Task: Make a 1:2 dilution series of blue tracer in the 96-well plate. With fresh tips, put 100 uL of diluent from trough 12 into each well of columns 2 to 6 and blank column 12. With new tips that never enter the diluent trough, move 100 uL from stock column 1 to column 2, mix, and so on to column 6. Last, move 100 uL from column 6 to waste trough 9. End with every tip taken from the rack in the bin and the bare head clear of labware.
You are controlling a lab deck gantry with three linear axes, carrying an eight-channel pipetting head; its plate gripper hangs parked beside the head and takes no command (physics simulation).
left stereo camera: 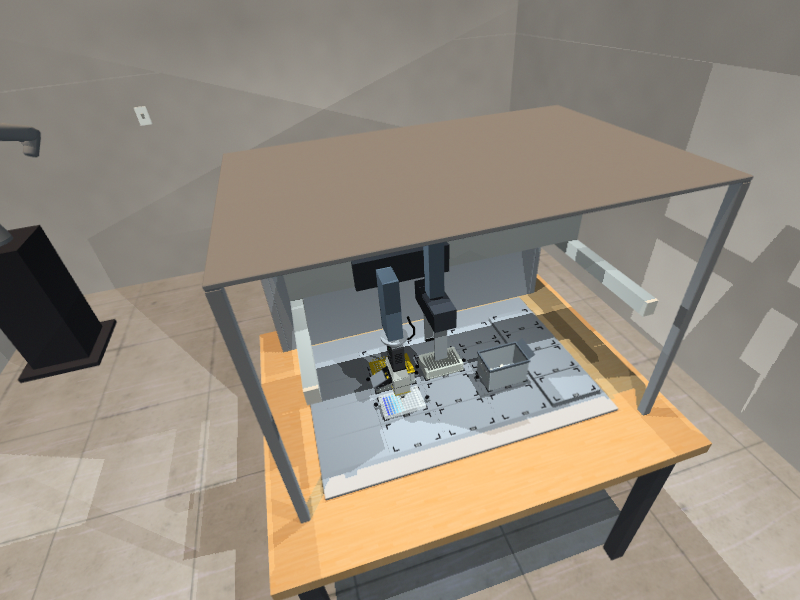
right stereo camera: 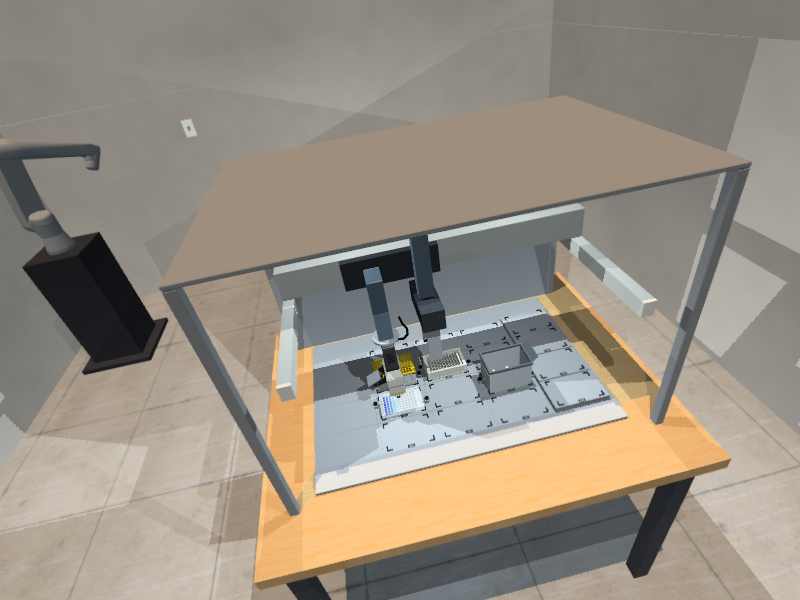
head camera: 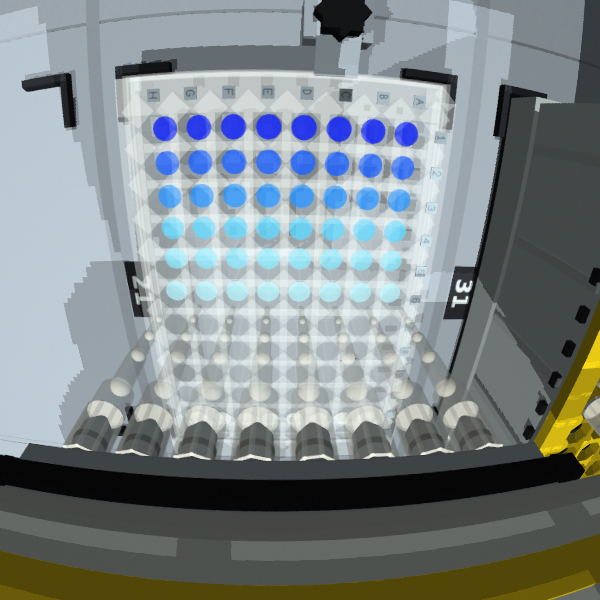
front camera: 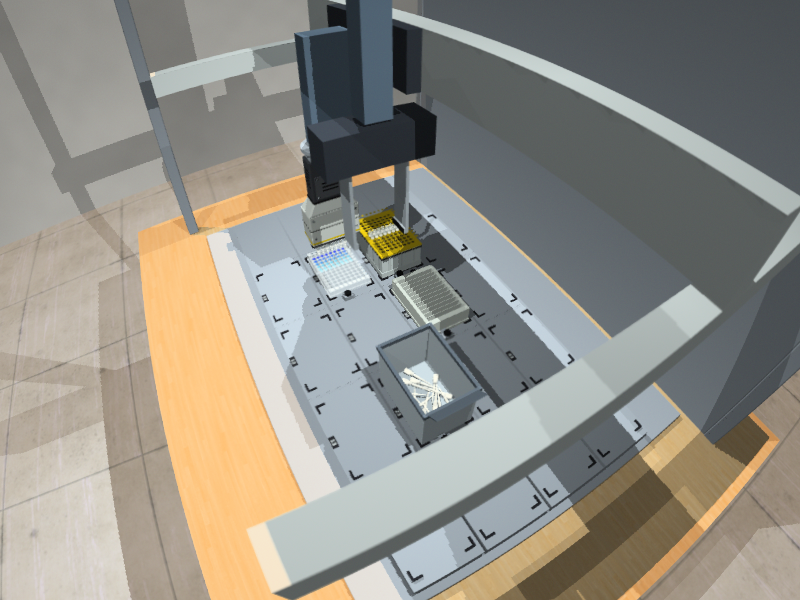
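Observation:
The 96-well plate [front camera: 352, 279] [head camera: 249, 89] [left stereo camera: 413, 403] shows columns 1 to 6 fading from dark blue to pale cyan; columns 7 to 9 look uncoloured, and column 12 is hidden by the head. The eight-channel head [front camera: 321, 177] carries eight tips [head camera: 259, 390], whose ends appear beyond column 6 in the head view; their height is unclear. The tip rack [front camera: 401, 245] has a yellow top and some pale tips. The trough block [front camera: 432, 297] [right stereo camera: 445, 372] stands beside it. The bin [front camera: 447, 423] [left stereo camera: 507, 378] holds loose used tips. My parked gripper [front camera: 378, 238] is open, its paddles apart and empty.
A black knob [front camera: 347, 293] [head camera: 342, 16] sits by the plate's edge. Pale side rails [front camera: 504, 439] [left stereo camera: 610, 277] flank the deck, and a brown roof panel [left stereo camera: 478, 174] [right stereo camera: 478, 167] covers it. A separate robot arm [right stereo camera: 48, 151] stands on a black pedestal at left.

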